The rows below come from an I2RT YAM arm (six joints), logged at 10 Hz.
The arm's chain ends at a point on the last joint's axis. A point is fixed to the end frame.
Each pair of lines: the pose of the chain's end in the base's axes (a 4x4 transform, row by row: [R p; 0 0 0 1], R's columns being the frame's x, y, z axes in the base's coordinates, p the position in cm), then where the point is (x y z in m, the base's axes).
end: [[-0.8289 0.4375 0.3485 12.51], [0.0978 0.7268 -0.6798 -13.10], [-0.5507 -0.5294 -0.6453 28.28], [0 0 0 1]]
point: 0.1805 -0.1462 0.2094
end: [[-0.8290 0.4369 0.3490 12.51], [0.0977 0.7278 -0.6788 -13.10], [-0.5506 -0.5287 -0.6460 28.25], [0 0 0 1]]
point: 0.1805 -0.1461 0.2091
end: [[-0.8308 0.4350 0.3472 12.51], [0.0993 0.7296 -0.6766 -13.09], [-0.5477 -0.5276 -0.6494 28.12], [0 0 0 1]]
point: 0.1803 -0.1458 0.2076
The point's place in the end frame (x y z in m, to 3 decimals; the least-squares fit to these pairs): -0.007 0.052 0.077
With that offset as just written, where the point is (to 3 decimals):
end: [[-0.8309 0.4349 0.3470 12.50], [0.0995 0.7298 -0.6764 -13.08], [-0.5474 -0.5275 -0.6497 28.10], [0 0 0 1]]
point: 0.180 -0.146 0.207
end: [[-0.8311 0.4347 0.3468 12.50], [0.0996 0.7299 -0.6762 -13.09], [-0.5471 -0.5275 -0.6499 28.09], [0 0 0 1]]
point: 0.180 -0.146 0.207
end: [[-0.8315 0.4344 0.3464 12.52], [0.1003 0.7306 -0.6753 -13.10], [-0.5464 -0.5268 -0.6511 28.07], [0 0 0 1]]
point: 0.180 -0.146 0.207
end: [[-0.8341 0.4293 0.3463 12.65], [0.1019 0.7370 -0.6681 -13.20], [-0.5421 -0.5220 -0.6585 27.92], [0 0 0 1]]
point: 0.181 -0.146 0.205
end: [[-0.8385 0.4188 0.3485 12.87], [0.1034 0.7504 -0.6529 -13.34], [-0.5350 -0.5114 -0.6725 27.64], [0 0 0 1]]
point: 0.183 -0.145 0.202
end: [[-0.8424 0.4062 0.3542 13.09], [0.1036 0.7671 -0.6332 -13.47], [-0.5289 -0.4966 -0.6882 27.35], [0 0 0 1]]
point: 0.185 -0.144 0.198
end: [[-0.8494 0.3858 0.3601 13.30], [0.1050 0.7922 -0.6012 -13.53], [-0.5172 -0.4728 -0.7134 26.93], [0 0 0 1]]
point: 0.187 -0.141 0.193
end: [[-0.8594 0.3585 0.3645 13.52], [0.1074 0.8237 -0.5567 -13.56], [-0.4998 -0.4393 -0.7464 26.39], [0 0 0 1]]
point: 0.188 -0.136 0.187
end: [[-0.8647 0.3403 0.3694 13.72], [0.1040 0.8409 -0.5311 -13.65], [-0.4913 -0.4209 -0.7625 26.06], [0 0 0 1]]
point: 0.189 -0.134 0.183
